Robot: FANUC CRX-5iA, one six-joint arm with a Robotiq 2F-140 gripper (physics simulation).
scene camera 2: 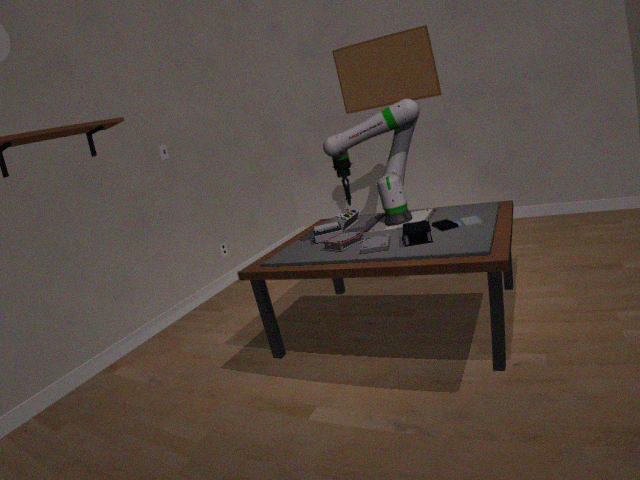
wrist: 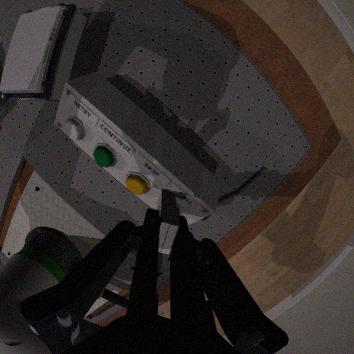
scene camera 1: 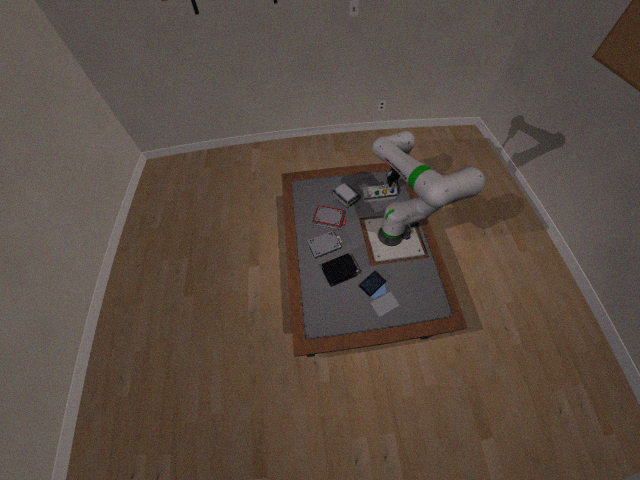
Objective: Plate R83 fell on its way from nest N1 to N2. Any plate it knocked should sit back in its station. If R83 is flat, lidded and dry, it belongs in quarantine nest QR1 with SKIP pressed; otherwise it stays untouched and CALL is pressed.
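Frame: origin at the arm's base, x right, y ahead, z up, level; metres.
Seen in the pictures: gripper, between the fingertips: (scene camera 2: 351,210) (wrist: 164,201) (scene camera 1: 390,189); arm's base, origin of its link: (scene camera 2: 398,221) (wrist: 53,255) (scene camera 1: 390,235).
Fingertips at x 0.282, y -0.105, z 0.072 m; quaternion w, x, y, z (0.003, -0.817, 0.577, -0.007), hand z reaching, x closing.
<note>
Pixels of each thing's top centre, then the offset from my fingertips to it.
- button panel, centre of its top: (wrist: 128,158) (scene camera 2: 344,211) (scene camera 1: 380,187) dx +0.023, dy +0.060, dz +0.012 m
- white RETRY button, centre of its top: (wrist: 69,128) dx +0.010, dy +0.137, dz +0.003 m
- green CONTINUE button, centre of its top: (wrist: 100,157) dx +0.004, dy +0.087, dz +0.003 m
- yellow SKIP button, centre of its top: (wrist: 135,186) dx -0.002, dy +0.038, dz +0.003 m
- blue button, centre of its top: (scene camera 1: 392,189) dx -0.008, dy -0.012, dz +0.002 m
- pale plate, centre of its top: (wrist: 24,46) (scene camera 2: 326,225) (scene camera 1: 345,191) dx +0.063, dy +0.276, dz -0.003 m
- red-outlined nest, centre of its top: (scene camera 2: 342,235) (scene camera 1: 328,214) dx -0.066, dy +0.426, dz -0.026 m
- pale nest, centre of its top: (scene camera 2: 375,240) (scene camera 1: 323,242) dx -0.234, dy +0.503, dz -0.044 m
- black box, centre of its top: (scene camera 2: 415,225) (scene camera 1: 340,267) dx -0.420, dy +0.466, dz -0.010 m
- dark flat piece, centre of its top: (scene camera 2: 444,223) (scene camera 1: 372,282) dx -0.537, dy +0.316, dz -0.058 m
- pale sheet, centre of its top: (scene camera 2: 471,220) (scene camera 1: 385,304) dx -0.663, dy +0.294, dz -0.064 m
My gripper (scene camera 1: 391,187) (scene camera 2: 349,202) (wrist: 164,201) is shut and empty, its tips at the CALL end of the button panel (scene camera 1: 381,192) (scene camera 2: 349,215) (wrist: 145,127). Whether they touch it I cannot tell. In the wrist view, the white RETRY button (wrist: 76,131), green CONTINUE button (wrist: 105,156) and yellow SKIP button (wrist: 136,184) show. A blue button (scene camera 1: 391,191) shows at the panel's right end in scene camera 1; the fingers and shadow hide it in the wrist view. A pale plate (scene camera 1: 346,191) (wrist: 32,50) sits on a grey block beside the panel. Plate and nest labels are unreadable, so I cannot tell which is R83.
A red-outlined nest (scene camera 1: 329,215) (scene camera 2: 343,238), a pale nest (scene camera 1: 324,244) (scene camera 2: 375,242) and a black box (scene camera 1: 340,269) (scene camera 2: 417,232) stand in a row. A dark flat piece (scene camera 1: 372,283) (scene camera 2: 445,224) lies near a pale sheet (scene camera 1: 385,303) (scene camera 2: 470,220). The arm's base is on a white board (scene camera 1: 382,253).
</note>
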